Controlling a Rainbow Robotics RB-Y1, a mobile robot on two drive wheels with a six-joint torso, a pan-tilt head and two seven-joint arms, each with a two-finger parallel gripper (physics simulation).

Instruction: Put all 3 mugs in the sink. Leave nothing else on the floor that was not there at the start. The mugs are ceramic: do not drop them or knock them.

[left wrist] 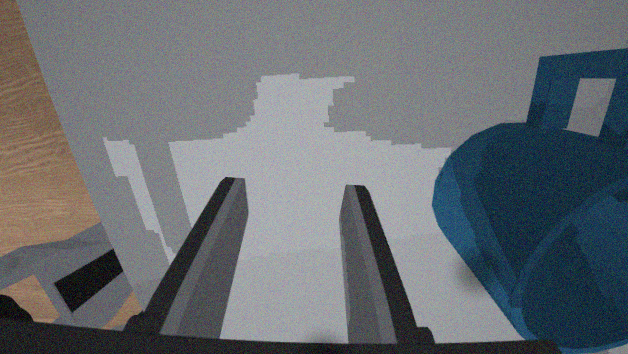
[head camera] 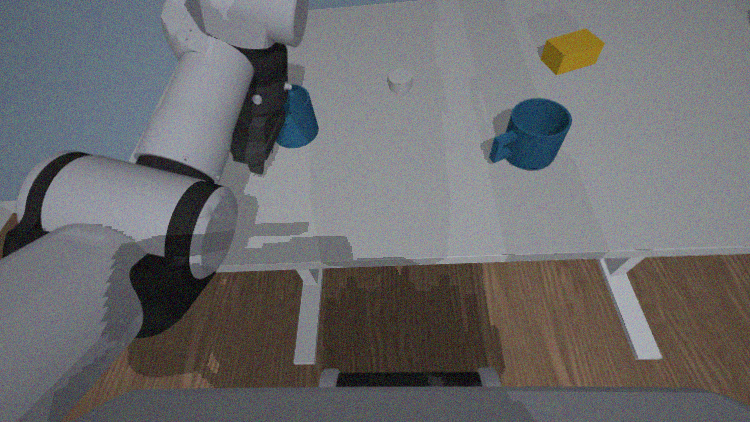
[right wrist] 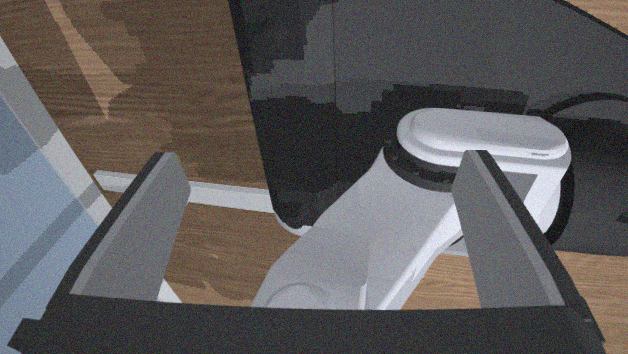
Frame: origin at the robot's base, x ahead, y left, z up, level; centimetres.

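Seen in the pictures: left gripper, fingertip midpoint: [left wrist: 294,199] [head camera: 261,161]; right gripper, fingertip midpoint: [right wrist: 317,170].
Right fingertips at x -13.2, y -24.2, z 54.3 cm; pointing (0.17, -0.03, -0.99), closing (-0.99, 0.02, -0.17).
Offsets run from my right fingertips to a thing's middle. Level surfaces: height alone.
A blue mug @[dx +52.5, dy +46.0, dz +44.8 cm] [head camera: 301,119] [left wrist: 492,185] is beside my left gripper [head camera: 252,163] [left wrist: 295,183] on the white table @[dz +40.8 cm] [head camera: 388,209]. It is partly hidden by the gripper in the head view. In the left wrist view its open end and handle show, right of the fingers; I cannot tell if it is upright. My left gripper is partly open, with nothing between its fingers. Another blue mug @[dx +43.5, dy +2.7, dz +44.8 cm] [head camera: 540,137] stands upright at the right of the head view, its handle to the left. My right gripper [right wrist: 317,170] is wide open and empty. The third mug and the sink do not show.
A yellow block @[dx +69.0, dy -12.5, dz +43.1 cm] [head camera: 571,51] lies behind the upright mug. A small white cylinder @[dx +64.9, dy +23.0, dz +42.0 cm] [head camera: 400,81] stands between the two mugs, farther back. The table's front edge and legs show above the wooden floor @[dz -54.2 cm] [head camera: 550,314]. The right wrist view shows my dark base [right wrist: 400,60] and white body parts.
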